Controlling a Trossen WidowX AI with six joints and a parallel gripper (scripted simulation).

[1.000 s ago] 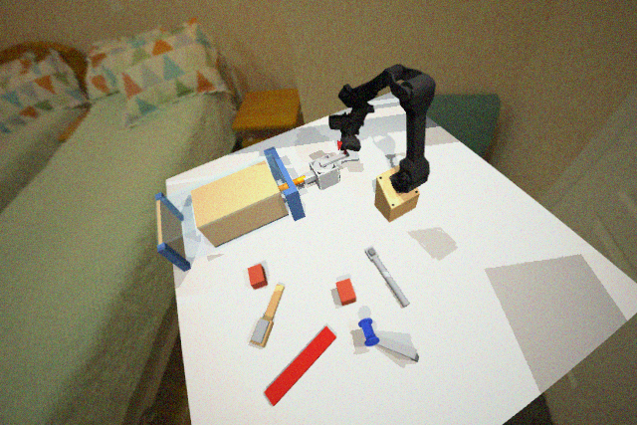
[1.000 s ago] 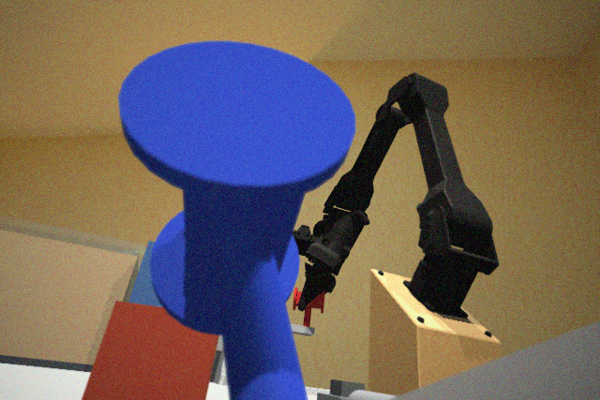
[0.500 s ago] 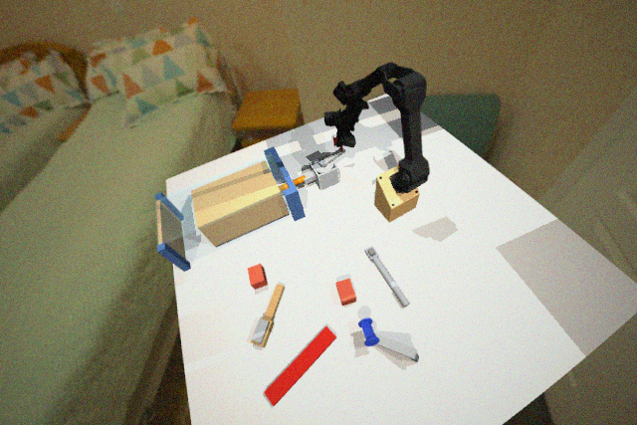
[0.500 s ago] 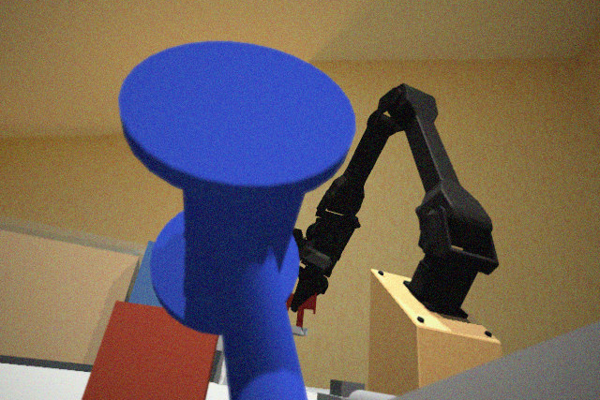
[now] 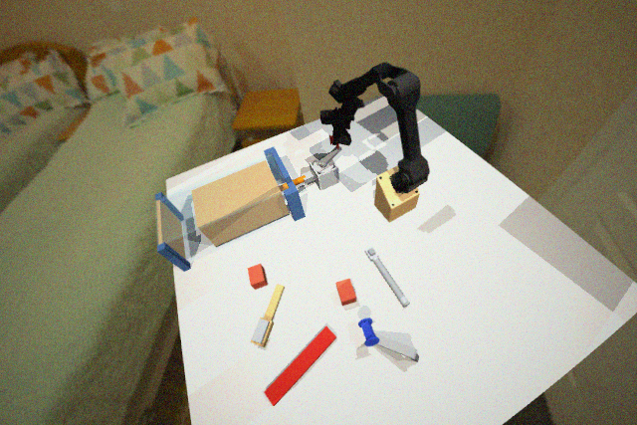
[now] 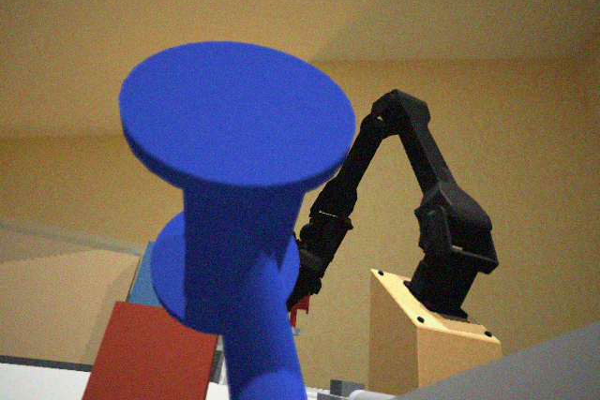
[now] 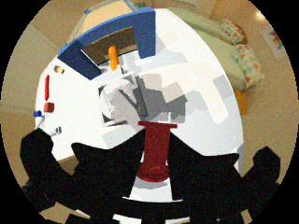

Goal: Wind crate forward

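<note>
The grey crank arm lies 20 mm ahead of my gripper tip, 20 mm to the left of it and 30 mm below it. Round my gripper tip: grey winch 60 mm ahead, 40 mm to the left, 100 mm below; winch drum 80 mm ahead, 50 mm to the left, 100 mm below; red grip 10 mm behind, 10 mm to the left.
</note>
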